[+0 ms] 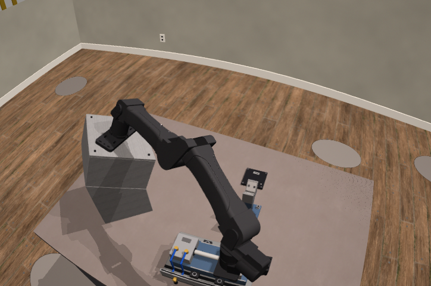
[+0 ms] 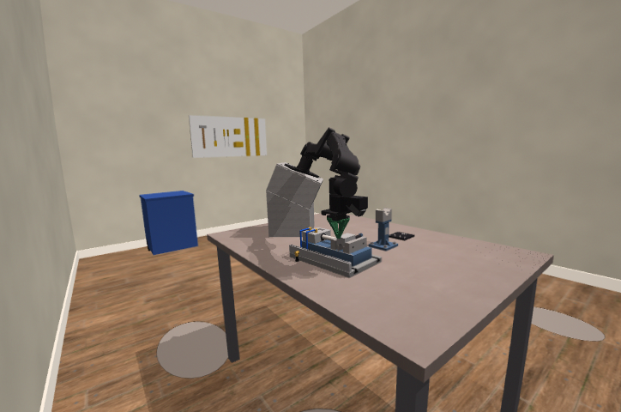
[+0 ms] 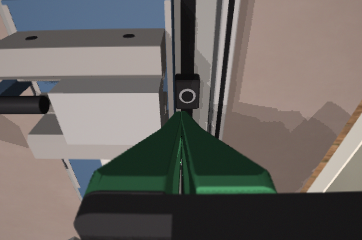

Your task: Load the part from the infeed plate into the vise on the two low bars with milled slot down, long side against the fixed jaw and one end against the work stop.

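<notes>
My hand is 4 cm to the right of the part and 3 cm above it. Also, from my hand: work stop rod 11 cm to the left, 3 cm below, 1 cm behind; then air cylinder 17 cm behind, 5 cm to the left, 4 cm below; then piston rod 9 cm behind, 5 cm to the left, 4 cm below.
</notes>
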